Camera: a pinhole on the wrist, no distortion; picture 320 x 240 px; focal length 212.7 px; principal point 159.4 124.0 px. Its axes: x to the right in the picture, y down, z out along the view. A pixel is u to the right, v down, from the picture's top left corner.
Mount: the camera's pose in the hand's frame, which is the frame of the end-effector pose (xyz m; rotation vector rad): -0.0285 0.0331 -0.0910 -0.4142 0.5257 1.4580
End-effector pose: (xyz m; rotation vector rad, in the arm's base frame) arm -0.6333 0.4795 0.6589 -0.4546 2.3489 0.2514
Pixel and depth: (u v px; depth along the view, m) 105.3 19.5 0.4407
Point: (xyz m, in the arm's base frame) -0.6501 0.6822 0.2819
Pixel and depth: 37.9 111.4 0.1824
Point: -0.5759 0.5626 0.5807
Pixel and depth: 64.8 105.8 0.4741
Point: -0.4543 0.7099 0.3340
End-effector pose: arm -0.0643 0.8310 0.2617 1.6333 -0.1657 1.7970
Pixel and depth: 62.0 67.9 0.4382
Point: 0.1914 0.5991 0.4811
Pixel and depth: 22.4 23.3 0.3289
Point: 0.1633 0.7117 0.4661
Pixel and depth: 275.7 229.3 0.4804
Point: -0.2366 0.2532 0.2849
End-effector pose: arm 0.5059 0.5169 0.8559 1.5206 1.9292 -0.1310
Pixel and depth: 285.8 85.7 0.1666
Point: 0.6833 0.6036 0.9199
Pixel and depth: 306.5 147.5 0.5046
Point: 1.1092 0.6270 0.9662
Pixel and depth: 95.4 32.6 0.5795
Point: 0.8632 0.5784 0.4098
